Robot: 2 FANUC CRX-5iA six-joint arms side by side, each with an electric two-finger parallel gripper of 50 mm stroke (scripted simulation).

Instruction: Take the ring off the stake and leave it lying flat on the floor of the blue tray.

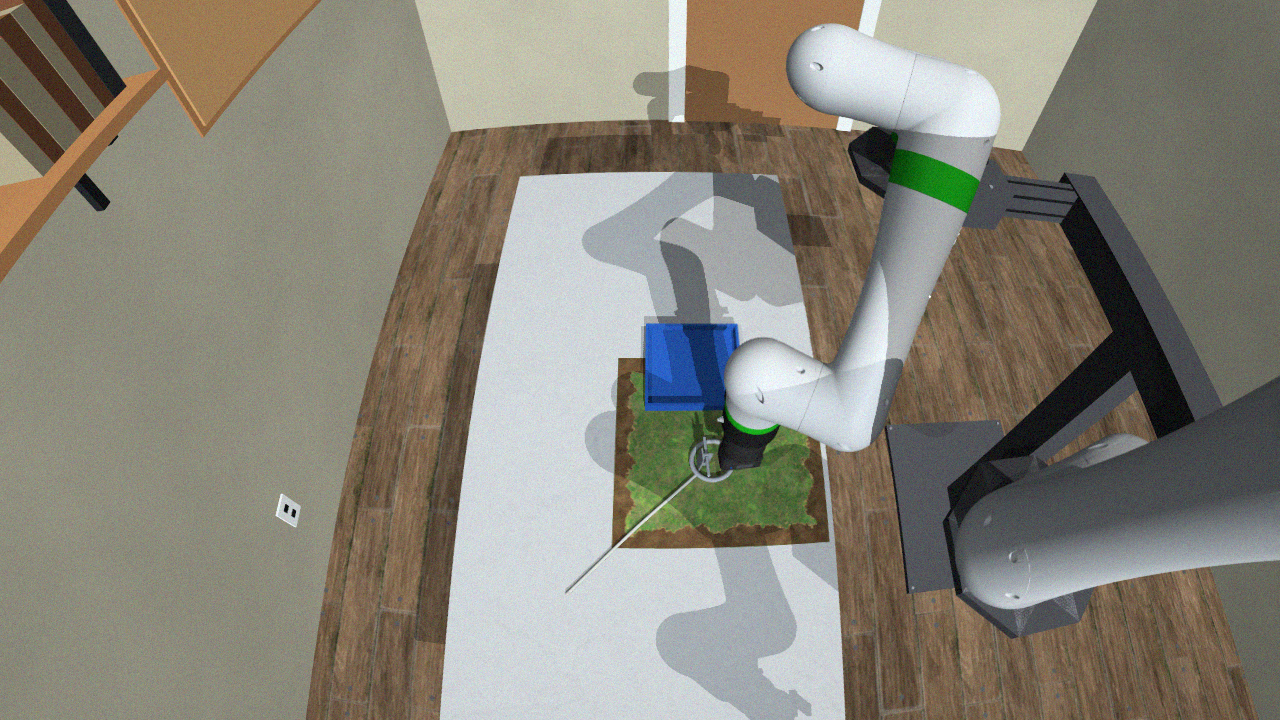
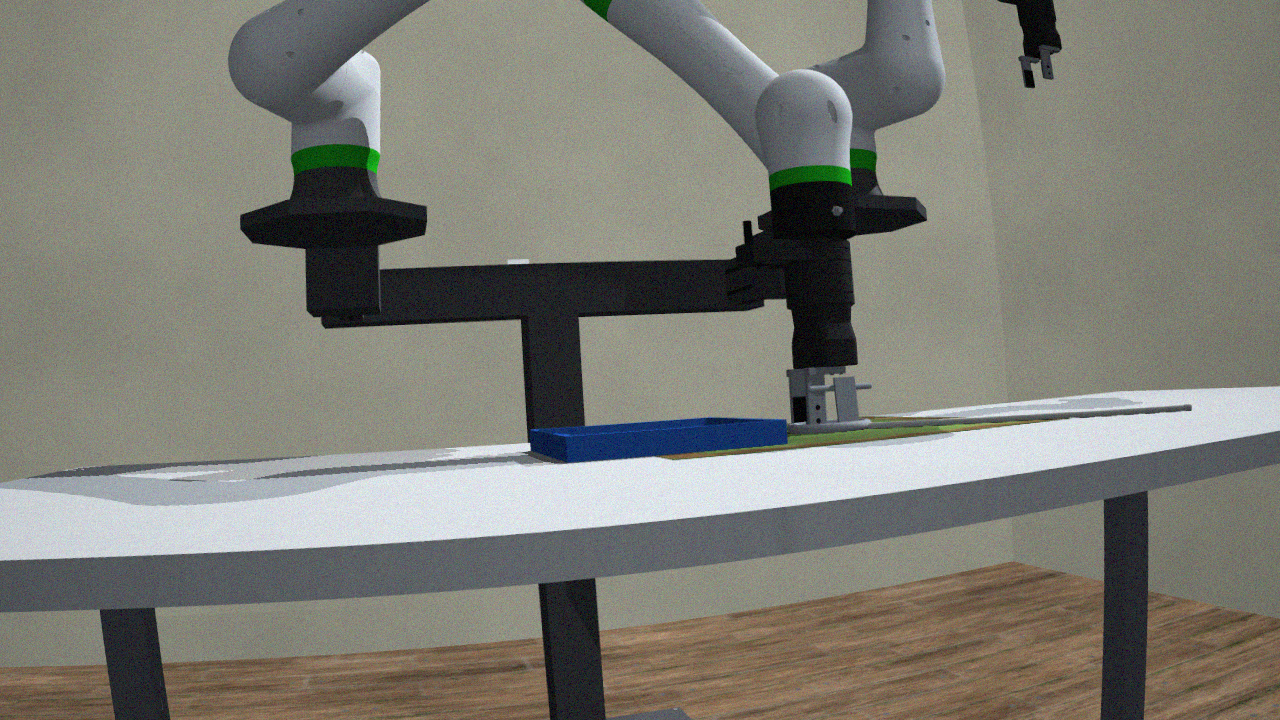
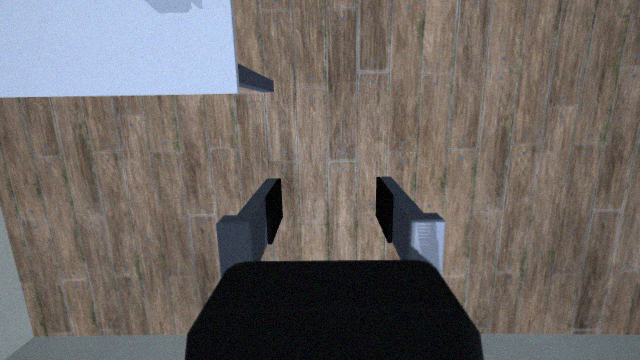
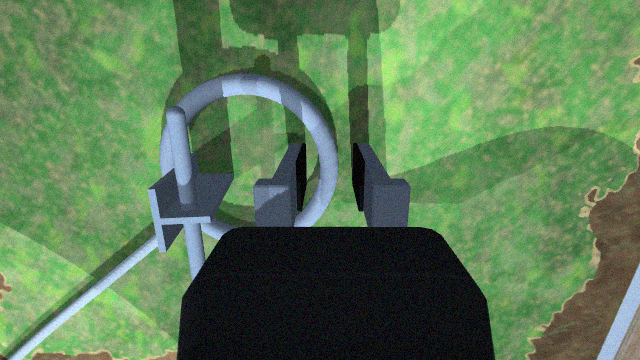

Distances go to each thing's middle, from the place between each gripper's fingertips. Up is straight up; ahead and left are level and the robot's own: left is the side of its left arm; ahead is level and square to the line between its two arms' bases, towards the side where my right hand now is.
Labels:
The grey ring (image 2: 832, 426) is 4 cm ahead of my right hand and 1 cm below it. The rest, counted from my right hand: blue tray (image 2: 600, 442) 7 cm ahead, 20 cm to the right, 1 cm below; grey stake (image 2: 845, 388) 6 cm ahead, 1 cm to the left, 1 cm above; mat (image 1: 782, 502) 2 cm ahead, 2 cm to the right, 3 cm below.
My left gripper (image 2: 1039, 83) is now 460 mm short of the grey stake, 750 mm to the left of it and 580 mm above it. Round my left hand: blue tray (470 mm ahead, 960 mm to the right, 600 mm below); grey ring (440 mm ahead, 750 mm to the right, 600 mm below); mat (420 mm ahead, 780 mm to the right, 620 mm below).

